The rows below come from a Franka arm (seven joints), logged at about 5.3 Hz.
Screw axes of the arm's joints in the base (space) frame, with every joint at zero. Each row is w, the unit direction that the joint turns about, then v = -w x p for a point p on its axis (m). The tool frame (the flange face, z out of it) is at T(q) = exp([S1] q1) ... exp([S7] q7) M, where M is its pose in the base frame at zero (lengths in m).
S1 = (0, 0, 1, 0, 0, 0)
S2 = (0, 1, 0, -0.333, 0, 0)
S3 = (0, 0, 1, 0, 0, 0)
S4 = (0, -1, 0, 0.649, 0, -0.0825)
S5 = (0, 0, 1, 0, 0, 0)
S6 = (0, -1, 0, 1.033, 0, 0)
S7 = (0, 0, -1, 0, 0.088, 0)
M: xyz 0.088 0 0.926 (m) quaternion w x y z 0 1 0 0
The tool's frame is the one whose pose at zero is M.
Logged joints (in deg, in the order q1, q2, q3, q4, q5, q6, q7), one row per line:
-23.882, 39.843, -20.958, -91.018, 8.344, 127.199, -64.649
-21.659, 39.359, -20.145, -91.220, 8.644, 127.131, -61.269
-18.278, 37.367, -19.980, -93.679, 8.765, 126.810, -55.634
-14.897, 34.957, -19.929, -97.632, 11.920, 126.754, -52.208
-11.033, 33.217, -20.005, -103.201, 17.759, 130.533, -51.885
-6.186, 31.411, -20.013, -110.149, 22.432, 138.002, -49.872
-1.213, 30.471, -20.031, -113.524, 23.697, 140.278, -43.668
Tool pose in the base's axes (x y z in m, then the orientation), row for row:
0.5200, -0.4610, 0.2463, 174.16, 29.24, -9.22
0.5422, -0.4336, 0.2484, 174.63, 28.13, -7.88
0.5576, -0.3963, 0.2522, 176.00, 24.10, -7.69
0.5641, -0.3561, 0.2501, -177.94, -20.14, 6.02
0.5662, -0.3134, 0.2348, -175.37, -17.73, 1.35
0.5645, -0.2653, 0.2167, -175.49, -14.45, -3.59
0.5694, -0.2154, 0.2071, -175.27, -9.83, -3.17
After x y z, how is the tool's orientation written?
As a rotation vector, in degrees.
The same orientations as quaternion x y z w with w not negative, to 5 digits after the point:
0.98448, 0.16529, -0.05212, 0.02759
0.98597, 0.15882, -0.04449, 0.02568
0.98965, 0.13551, -0.04324, 0.01912
-0.99307, -0.11240, 0.03360, 0.00718
-0.99437, -0.10053, 0.00765, 0.03255
-0.99585, -0.08200, -0.02037, 0.03385
-0.99752, -0.05595, -0.01804, 0.03861

